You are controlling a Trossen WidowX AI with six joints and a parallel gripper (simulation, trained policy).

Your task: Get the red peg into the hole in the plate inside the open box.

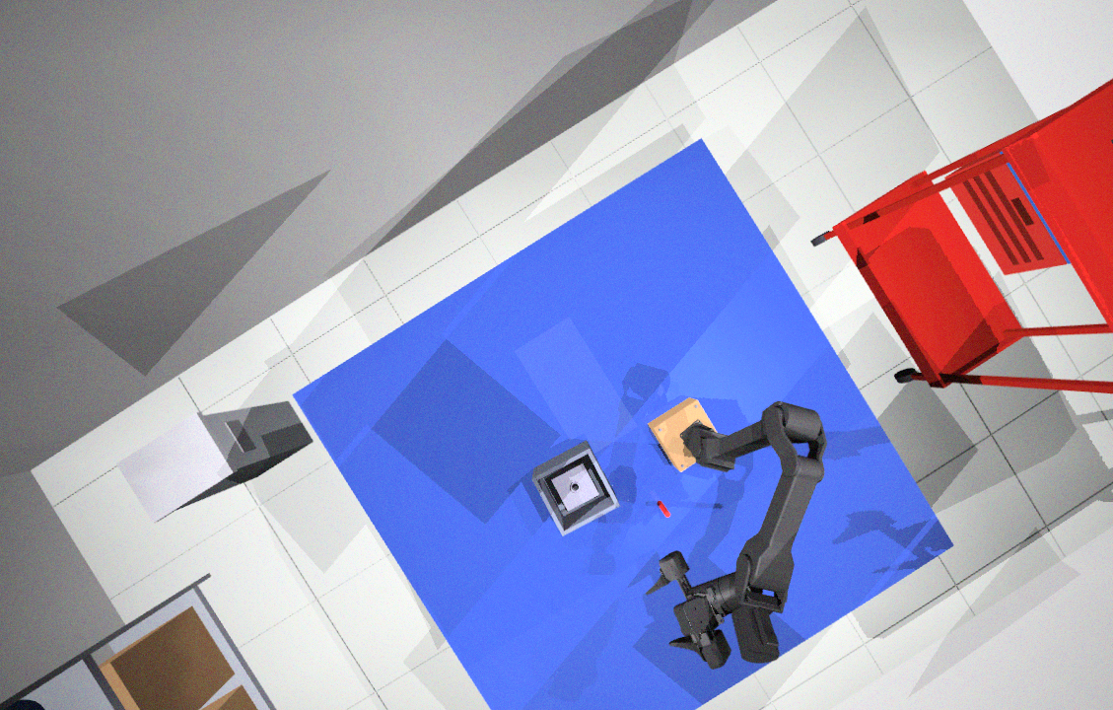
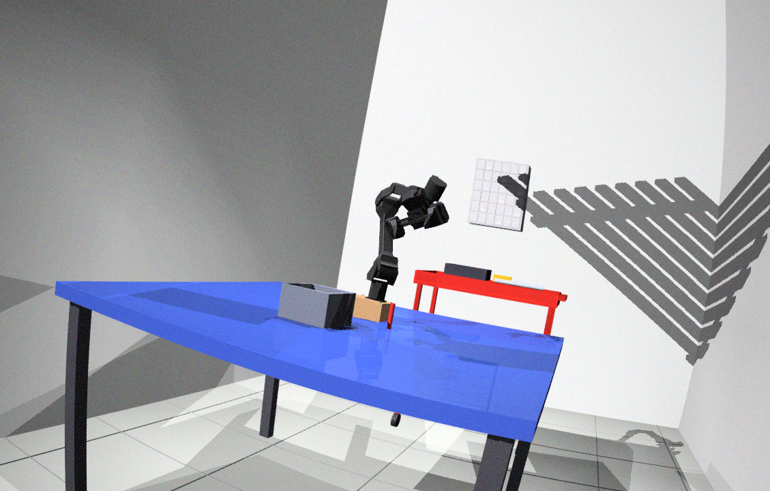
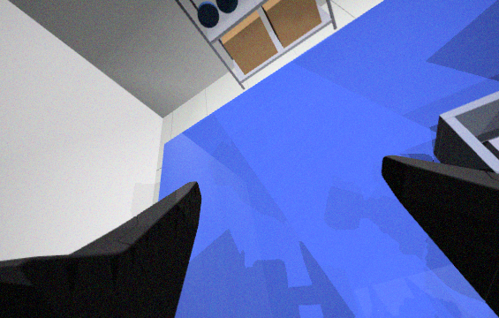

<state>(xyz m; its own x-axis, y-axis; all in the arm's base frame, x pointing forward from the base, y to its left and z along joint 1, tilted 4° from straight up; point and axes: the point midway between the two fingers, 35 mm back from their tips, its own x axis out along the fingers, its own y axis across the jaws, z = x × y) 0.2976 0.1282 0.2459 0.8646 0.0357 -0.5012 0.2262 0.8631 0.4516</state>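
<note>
Now: the red peg 26 cm below my gripper tip, 14 cm behind it and 4 cm to the right of it. From my gripper tip the other things lie so: pale plate 25 cm below, 23 cm to the right; grey box 27 cm below, 23 cm to the right.
</note>
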